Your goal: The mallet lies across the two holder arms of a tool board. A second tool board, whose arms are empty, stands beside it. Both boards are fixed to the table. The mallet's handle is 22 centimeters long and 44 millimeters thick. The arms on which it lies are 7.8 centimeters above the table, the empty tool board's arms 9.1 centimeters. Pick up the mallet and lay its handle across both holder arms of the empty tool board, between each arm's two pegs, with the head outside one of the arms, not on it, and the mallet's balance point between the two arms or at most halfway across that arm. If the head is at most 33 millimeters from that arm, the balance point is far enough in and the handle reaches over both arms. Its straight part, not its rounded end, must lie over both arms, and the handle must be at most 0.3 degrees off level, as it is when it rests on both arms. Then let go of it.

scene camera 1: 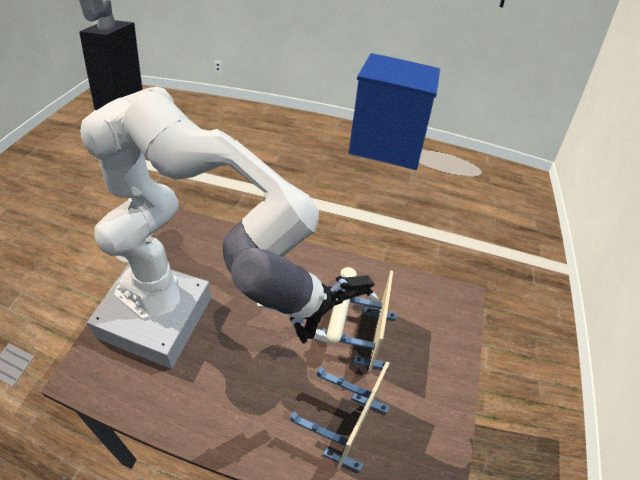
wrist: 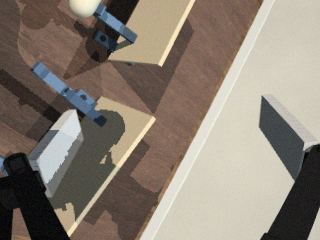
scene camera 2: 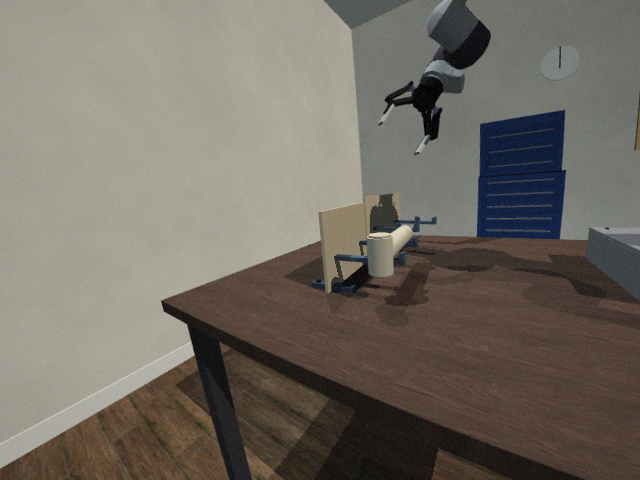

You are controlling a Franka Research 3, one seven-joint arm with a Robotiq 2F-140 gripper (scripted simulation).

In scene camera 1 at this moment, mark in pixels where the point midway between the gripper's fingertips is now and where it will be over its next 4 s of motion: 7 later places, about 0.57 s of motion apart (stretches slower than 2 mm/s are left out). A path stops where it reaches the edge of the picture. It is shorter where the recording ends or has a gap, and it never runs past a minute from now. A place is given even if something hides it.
The gripper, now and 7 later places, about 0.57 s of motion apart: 349,316; 349,310; 347,305; 346,301; 345,296; 345,289; 344,282; 345,281
